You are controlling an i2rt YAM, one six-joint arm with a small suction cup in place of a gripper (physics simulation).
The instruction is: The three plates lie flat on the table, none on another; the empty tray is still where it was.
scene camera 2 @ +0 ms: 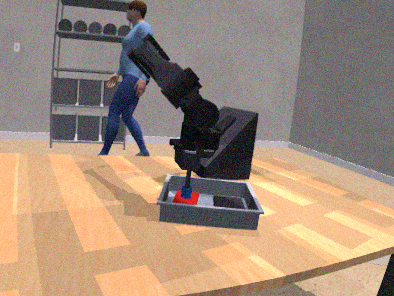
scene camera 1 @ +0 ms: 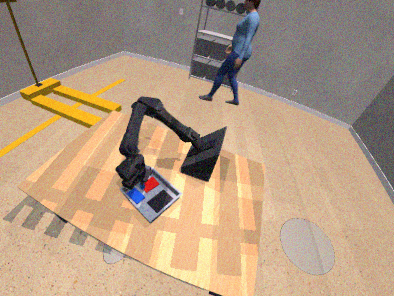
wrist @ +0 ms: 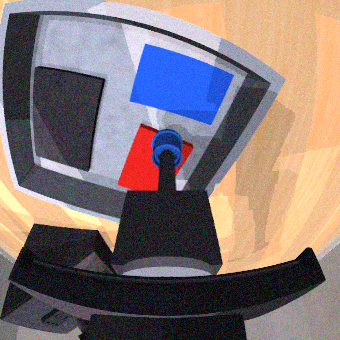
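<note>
A grey tray stands on the wooden table and holds all three plates lying flat, none on another. The red plate lies near the arm. The blue plate lies beside it; the tray wall hides it in scene camera 2. The black plate lies at the tray's other end. My suction cup is inside the tray, right at the red plate's far edge, and holds nothing.
The arm's black wedge base stands just behind the tray. A person in blue walks by a shelf rack beyond the table. Yellow beams lie on the floor.
</note>
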